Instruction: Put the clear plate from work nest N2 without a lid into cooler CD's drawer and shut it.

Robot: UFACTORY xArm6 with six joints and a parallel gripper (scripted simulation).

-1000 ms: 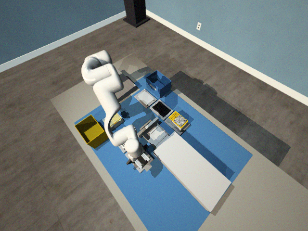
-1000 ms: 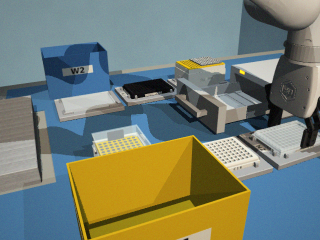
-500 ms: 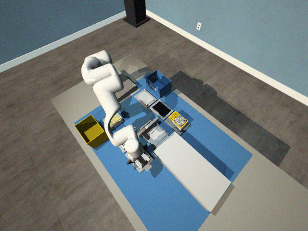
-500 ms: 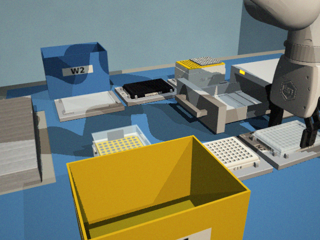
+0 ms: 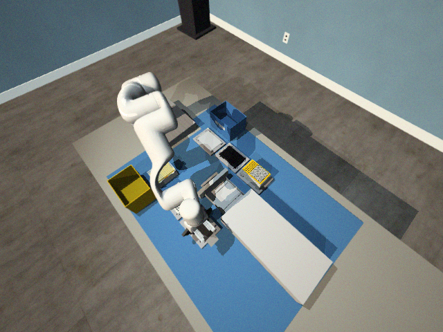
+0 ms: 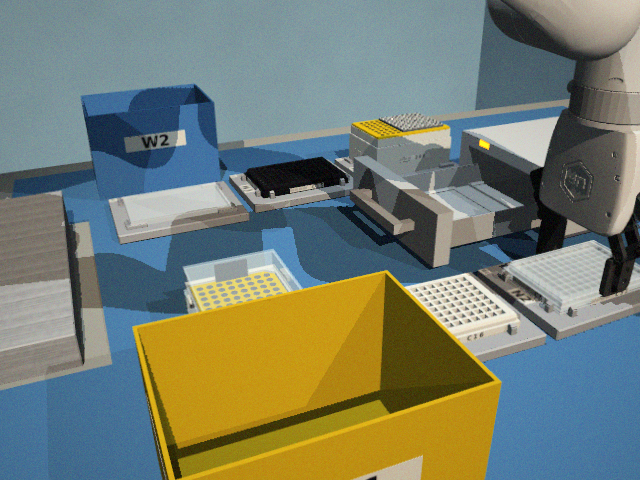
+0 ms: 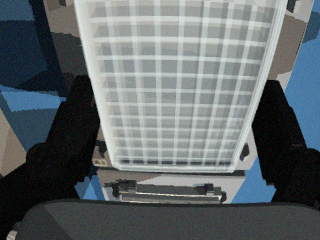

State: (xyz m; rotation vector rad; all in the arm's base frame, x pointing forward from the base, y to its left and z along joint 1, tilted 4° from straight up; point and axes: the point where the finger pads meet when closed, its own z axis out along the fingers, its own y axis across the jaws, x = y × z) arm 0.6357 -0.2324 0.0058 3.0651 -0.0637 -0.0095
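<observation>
The clear plate lies 1 cm below my hand. Round my hand: nest N2: 3 cm below; then drawer: 19 cm to the left, 3 cm ahead, 1 cm below; then white well plate: 17 cm behind, 1 cm to the left, 1 cm below.
</observation>
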